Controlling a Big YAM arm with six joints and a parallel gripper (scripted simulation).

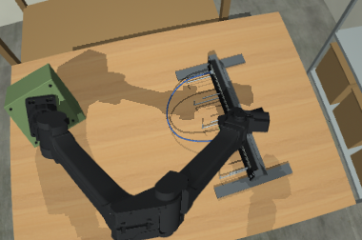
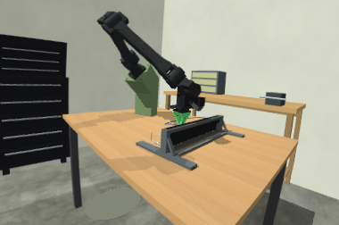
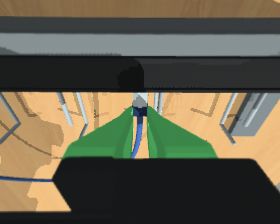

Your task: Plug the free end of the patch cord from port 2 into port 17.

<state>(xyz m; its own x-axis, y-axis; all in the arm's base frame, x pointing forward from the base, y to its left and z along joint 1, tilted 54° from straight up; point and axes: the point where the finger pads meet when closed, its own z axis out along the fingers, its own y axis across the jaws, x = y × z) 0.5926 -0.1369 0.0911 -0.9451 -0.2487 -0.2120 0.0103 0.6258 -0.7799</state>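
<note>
Right now my hand is 2 cm short of the plug.
</note>
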